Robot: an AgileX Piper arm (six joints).
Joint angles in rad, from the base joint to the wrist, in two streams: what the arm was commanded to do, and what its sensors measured. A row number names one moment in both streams.
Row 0, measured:
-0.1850 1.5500 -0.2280 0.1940 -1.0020 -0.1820
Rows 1 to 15, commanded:
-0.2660 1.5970 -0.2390 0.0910 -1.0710 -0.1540
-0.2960 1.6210 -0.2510 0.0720 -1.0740 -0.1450
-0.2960 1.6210 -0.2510 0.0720 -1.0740 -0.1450
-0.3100 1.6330 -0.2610 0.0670 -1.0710 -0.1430
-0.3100 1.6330 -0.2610 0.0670 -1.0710 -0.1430
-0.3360 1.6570 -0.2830 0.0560 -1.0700 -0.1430
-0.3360 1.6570 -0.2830 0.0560 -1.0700 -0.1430
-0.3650 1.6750 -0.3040 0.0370 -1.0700 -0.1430
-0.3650 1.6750 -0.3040 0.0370 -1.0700 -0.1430
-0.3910 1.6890 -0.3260 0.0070 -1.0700 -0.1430
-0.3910 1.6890 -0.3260 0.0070 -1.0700 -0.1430
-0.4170 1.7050 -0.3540 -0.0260 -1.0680 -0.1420
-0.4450 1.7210 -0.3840 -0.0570 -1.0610 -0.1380
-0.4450 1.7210 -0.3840 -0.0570 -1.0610 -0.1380
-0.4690 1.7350 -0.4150 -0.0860 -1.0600 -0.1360
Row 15, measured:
-0.4400 1.7220 -0.3760 -0.0400 -1.0470 -0.1440
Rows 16 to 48, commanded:
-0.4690 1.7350 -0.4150 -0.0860 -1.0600 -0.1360
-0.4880 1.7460 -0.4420 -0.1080 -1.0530 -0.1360
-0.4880 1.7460 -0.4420 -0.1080 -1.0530 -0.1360
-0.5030 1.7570 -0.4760 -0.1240 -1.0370 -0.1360
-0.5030 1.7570 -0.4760 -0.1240 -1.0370 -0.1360
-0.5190 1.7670 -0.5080 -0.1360 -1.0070 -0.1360
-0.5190 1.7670 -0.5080 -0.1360 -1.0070 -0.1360
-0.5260 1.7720 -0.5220 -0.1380 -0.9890 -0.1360
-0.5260 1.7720 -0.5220 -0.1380 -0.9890 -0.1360
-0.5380 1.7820 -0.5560 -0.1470 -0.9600 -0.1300
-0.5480 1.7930 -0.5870 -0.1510 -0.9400 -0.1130
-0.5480 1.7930 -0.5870 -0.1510 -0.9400 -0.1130
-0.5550 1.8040 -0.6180 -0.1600 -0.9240 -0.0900
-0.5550 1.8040 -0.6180 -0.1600 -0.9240 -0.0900
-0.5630 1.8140 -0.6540 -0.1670 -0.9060 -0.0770
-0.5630 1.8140 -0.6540 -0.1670 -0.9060 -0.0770
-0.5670 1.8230 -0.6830 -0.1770 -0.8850 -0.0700
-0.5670 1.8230 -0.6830 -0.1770 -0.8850 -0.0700
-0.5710 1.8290 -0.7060 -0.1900 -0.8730 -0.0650
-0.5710 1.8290 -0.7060 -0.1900 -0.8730 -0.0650
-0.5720 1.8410 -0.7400 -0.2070 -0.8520 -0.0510
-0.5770 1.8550 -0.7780 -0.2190 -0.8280 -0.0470
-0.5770 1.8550 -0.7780 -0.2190 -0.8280 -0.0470
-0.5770 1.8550 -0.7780 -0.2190 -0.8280 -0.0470
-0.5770 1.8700 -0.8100 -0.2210 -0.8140 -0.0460
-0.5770 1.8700 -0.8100 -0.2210 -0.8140 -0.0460
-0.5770 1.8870 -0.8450 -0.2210 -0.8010 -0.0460
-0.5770 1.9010 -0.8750 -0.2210 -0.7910 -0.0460
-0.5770 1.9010 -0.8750 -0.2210 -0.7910 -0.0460
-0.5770 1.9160 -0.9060 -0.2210 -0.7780 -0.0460
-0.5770 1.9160 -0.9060 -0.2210 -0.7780 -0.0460
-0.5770 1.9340 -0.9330 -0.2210 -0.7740 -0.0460
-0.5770 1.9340 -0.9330 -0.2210 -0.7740 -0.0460
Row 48, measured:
-0.5860 1.9140 -0.8780 -0.1790 -0.7490 -0.0480
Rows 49 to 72, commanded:
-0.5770 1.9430 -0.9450 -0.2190 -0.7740 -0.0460
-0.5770 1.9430 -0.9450 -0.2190 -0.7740 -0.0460
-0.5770 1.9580 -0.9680 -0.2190 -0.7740 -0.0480
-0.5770 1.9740 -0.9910 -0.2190 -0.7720 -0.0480
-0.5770 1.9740 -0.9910 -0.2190 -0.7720 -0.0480
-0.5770 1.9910 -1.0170 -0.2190 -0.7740 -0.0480
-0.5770 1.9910 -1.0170 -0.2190 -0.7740 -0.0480
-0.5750 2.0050 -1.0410 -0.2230 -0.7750 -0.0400
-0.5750 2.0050 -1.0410 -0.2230 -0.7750 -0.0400
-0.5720 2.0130 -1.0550 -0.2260 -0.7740 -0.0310
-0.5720 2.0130 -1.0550 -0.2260 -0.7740 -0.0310
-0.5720 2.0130 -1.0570 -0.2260 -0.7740 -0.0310
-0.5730 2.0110 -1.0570 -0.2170 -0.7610 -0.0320
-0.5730 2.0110 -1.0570 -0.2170 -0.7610 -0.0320
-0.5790 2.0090 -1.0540 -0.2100 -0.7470 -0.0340
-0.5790 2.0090 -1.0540 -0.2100 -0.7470 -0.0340
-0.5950 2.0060 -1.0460 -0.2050 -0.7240 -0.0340
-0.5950 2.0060 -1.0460 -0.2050 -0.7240 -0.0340
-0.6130 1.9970 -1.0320 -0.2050 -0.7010 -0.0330
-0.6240 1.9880 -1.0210 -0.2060 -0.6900 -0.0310
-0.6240 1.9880 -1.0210 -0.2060 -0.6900 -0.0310
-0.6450 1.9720 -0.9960 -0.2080 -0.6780 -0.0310
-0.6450 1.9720 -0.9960 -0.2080 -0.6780 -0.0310
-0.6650 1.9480 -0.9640 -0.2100 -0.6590 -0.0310
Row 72, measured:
-0.6420 1.9870 -0.9930 -0.1830 -0.6750 -0.0330
